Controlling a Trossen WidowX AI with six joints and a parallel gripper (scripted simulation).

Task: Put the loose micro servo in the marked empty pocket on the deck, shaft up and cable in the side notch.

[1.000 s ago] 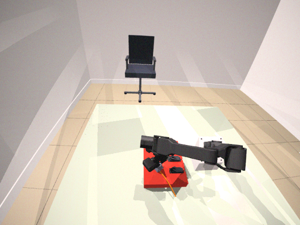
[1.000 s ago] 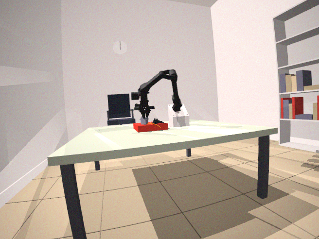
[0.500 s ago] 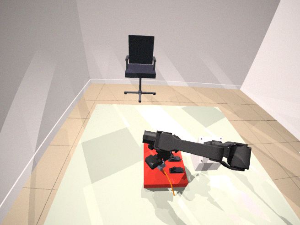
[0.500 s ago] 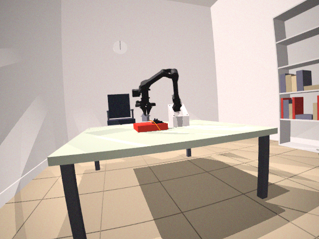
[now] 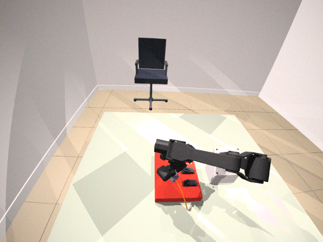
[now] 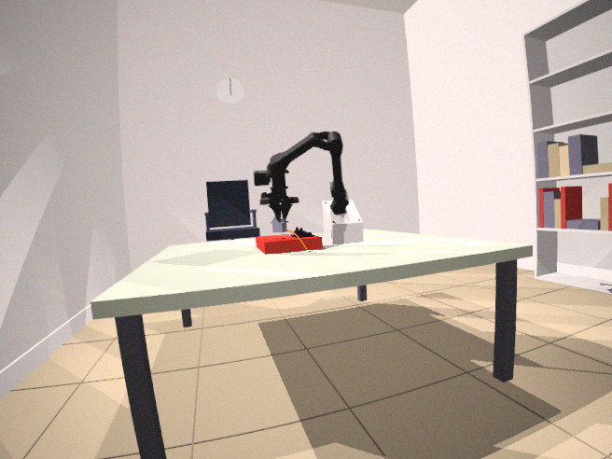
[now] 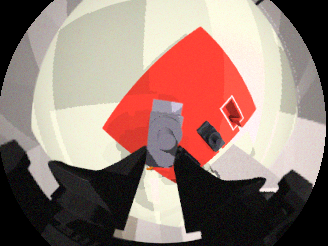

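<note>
Right now my gripper tip is 1 cm short of the red deck, 6 cm to the left of it and 10 cm above it.
</note>
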